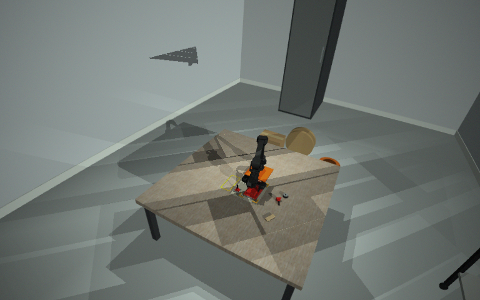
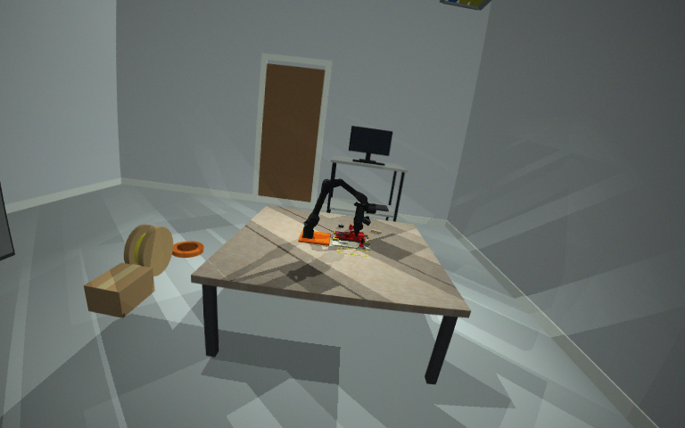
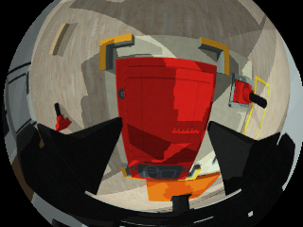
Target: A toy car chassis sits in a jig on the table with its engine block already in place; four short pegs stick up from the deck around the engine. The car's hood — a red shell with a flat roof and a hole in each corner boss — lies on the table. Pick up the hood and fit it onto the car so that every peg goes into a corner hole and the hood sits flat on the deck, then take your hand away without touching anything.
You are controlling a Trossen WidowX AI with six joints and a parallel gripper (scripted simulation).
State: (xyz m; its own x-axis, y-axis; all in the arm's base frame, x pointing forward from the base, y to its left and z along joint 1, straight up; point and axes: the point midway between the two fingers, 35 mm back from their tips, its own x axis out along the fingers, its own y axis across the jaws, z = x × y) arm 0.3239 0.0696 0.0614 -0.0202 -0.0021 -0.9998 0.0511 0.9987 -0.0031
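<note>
The red hood is right at my gripper tip. Also, from my gripper tip: tan block (21 cm to the left, 17 cm ahead, 3 cm below).
</note>
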